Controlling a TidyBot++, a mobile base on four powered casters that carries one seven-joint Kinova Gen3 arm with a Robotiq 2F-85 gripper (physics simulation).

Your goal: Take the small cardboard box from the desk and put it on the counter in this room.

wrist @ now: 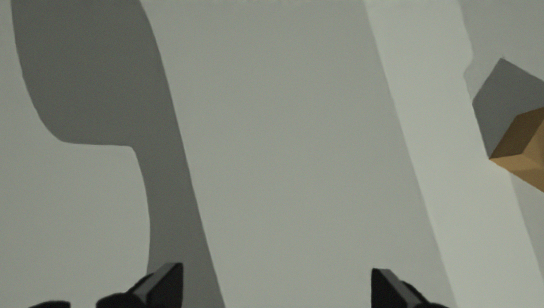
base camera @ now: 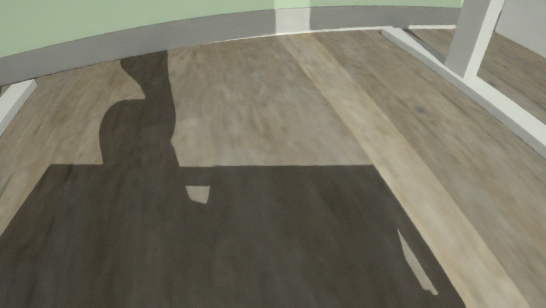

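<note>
The small cardboard box (wrist: 532, 150) is brown and stands on the light grey desk top (wrist: 300, 125) at the right edge of the wrist view, where part of it is cut off. My gripper (wrist: 276, 286) is open with nothing between its fingers. It is over the desk top, and the box is off to its right and farther up in the wrist view. The box does not show in the base camera view. The counter does not show in either view.
In the base camera view a white desk leg (base camera: 467, 40) with a long foot stands at the right, and another white foot (base camera: 15, 102) is at the left edge. A green wall (base camera: 150, 12) with a grey baseboard (base camera: 200, 30) runs behind.
</note>
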